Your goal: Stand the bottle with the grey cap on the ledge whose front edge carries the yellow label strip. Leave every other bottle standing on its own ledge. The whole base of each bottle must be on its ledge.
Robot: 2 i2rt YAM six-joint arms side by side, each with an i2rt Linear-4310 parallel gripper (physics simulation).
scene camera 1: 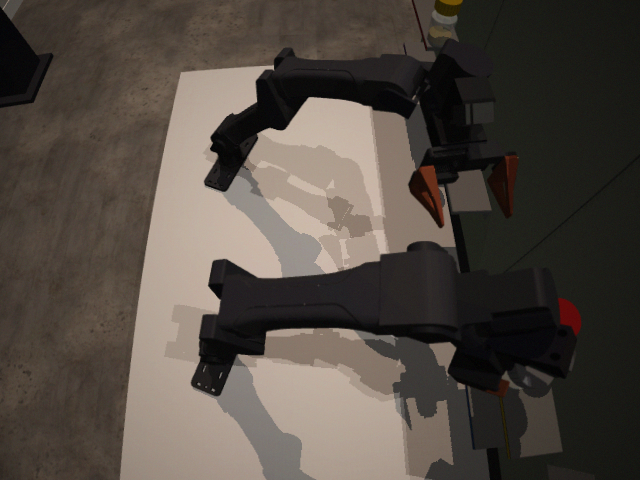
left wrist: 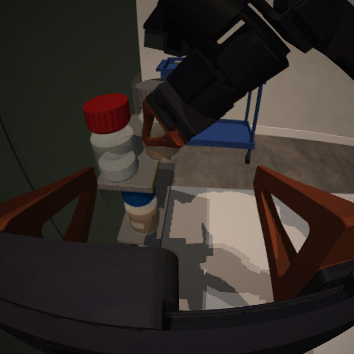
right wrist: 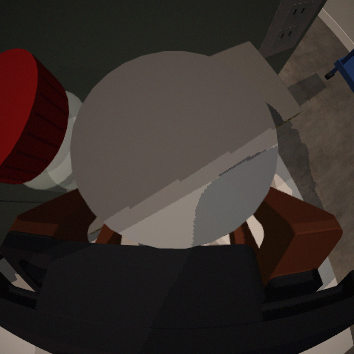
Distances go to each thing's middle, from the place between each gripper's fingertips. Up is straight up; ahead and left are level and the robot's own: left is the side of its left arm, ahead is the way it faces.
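The red-capped bottle [left wrist: 107,115] is 5 cm ahead of my right hand and 5 cm to the left of it, and it sits 2 cm above that hand. As for the bare ledge [scene camera 1: 468,195], I find it 38 cm to the left of my right hand, 4 cm ahead of it and 11 cm below it.
With the red-capped bottle as the reference, my left gripper is 130 mm to the left of it, 90 mm short of it and 70 mm above it. The bare ledge is 190 mm below my left hand, 190 mm to the left of it and 90 mm ahead of it.
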